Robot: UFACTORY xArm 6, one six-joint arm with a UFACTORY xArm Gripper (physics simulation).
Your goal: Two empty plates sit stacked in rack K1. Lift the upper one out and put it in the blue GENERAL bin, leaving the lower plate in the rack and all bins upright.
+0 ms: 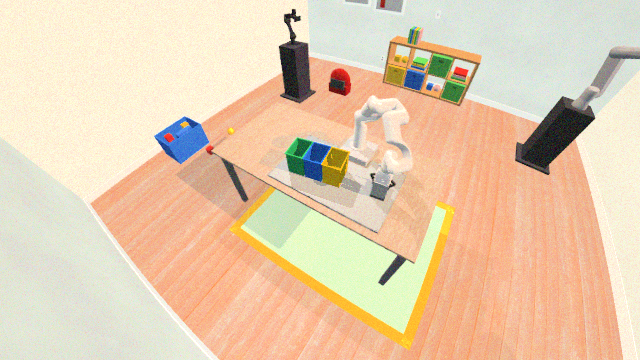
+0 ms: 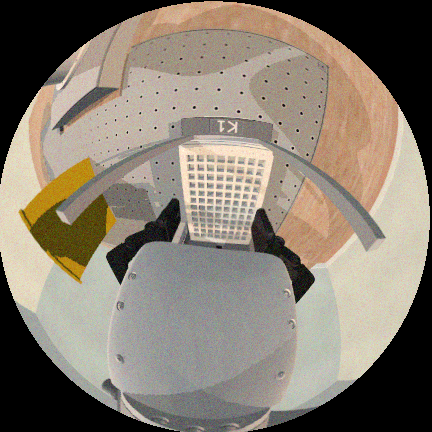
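Seen in the pictures: gripper, fingertip midpoint: (image 2: 216, 213); arm's base at its link origin: (image 1: 358, 145).
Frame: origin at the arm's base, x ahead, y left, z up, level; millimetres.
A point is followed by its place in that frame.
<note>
The upper plate (image 2: 225, 150) @(x 221, y 316, z 16 mm), cream with a grid of square wells, lies in the grey rack K1 (image 1: 379, 191) @(x 344, y 338, z 48 mm) (image 2: 200, 126) @(x 204, y 286, z -15 mm), whose tall corner posts rise beside it. The lower plate cannot be told apart beneath it. My gripper (image 1: 382, 180) @(x 289, y 320, z 16 mm) (image 2: 216, 213) @(x 289, y 320, z 16 mm) is open above the rack, one black finger on each long side of the upper plate, near its end away from the K1 label. Whether the fingers touch the plate cannot be told. The blue bin (image 1: 314, 169) @(x 445, y -89, z 75 mm) stands upright between the green bin (image 1: 295, 164) @(x 474, y -229, z 65 mm) and the yellow bin (image 1: 334, 174) @(x 416, y 48, z 87 mm) (image 2: 62, 182) @(x 258, y 52, z 44 mm).
The bins and rack stand on a grey perforated board (image 1: 364, 212) @(x 483, y 319, z -32 mm) (image 2: 215, 87) @(x 152, y 291, z -32 mm) on the wooden table (image 1: 407, 235) @(x 470, y 606, z -45 mm). The arm's white base (image 1: 361, 154) @(x 73, y 69, z 3 mm) is behind the bins. The yellow bin is the one nearest the rack. A blue toy box (image 1: 185, 146) is beyond the table's left end.
</note>
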